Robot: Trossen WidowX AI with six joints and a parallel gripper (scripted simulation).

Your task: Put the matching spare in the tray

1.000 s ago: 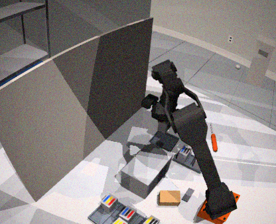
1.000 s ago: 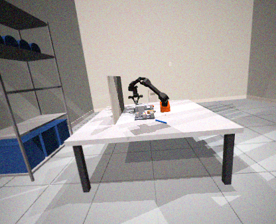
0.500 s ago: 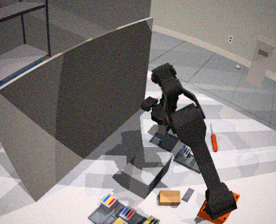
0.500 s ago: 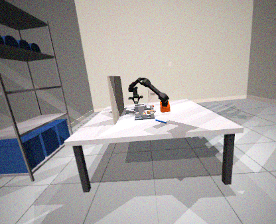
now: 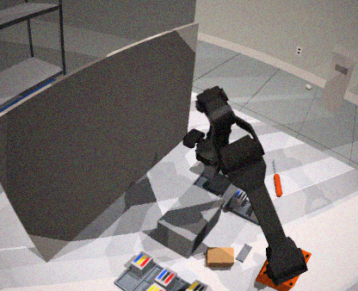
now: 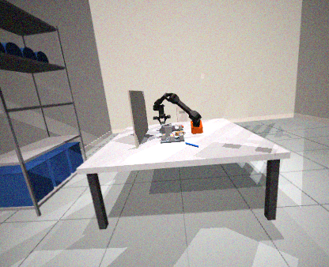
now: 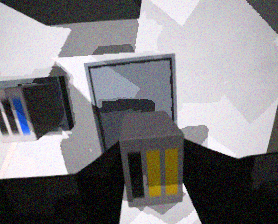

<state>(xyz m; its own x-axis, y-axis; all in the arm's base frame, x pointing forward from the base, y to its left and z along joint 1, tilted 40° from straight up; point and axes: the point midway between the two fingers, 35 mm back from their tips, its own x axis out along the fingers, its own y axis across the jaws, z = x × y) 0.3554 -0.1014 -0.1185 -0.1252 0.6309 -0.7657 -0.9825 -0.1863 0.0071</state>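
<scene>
My gripper tip is now 60 mm above the square grey tray and 10 mm past it. The rest, counted from my gripper tip: mounted unit 190 mm to the left, 70 mm behind, 20 mm below; cardboard box 200 mm to the left, 190 mm behind, 50 mm below; tall grey panel 210 mm to the left, 170 mm ahead, 160 mm above.
</scene>
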